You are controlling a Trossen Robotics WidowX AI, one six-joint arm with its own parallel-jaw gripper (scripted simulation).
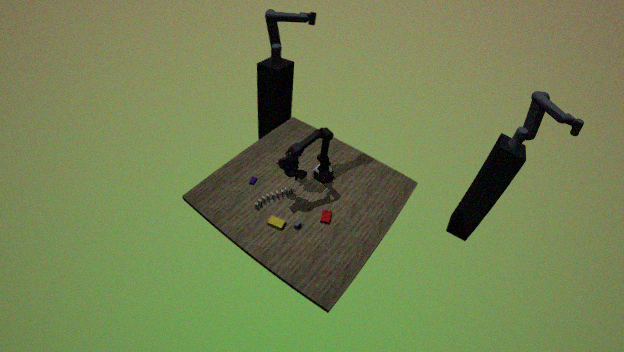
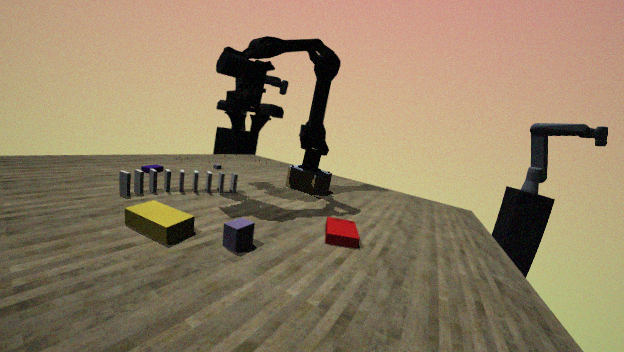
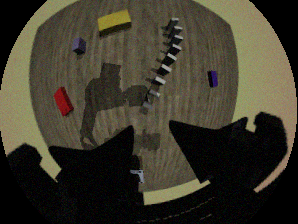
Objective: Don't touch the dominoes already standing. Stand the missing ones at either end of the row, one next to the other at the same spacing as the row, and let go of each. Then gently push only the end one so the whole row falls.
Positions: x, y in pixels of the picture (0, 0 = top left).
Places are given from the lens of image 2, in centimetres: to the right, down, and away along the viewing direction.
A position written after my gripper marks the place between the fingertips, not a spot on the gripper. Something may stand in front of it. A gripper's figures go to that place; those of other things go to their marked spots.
my gripper (image 2: 242, 140): -18, -9, 62
red block (image 2: 339, 232): 5, 10, 44
yellow block (image 2: 165, 224): -21, 7, 31
The marked spots on the red block and the yellow block are 30 cm apart.
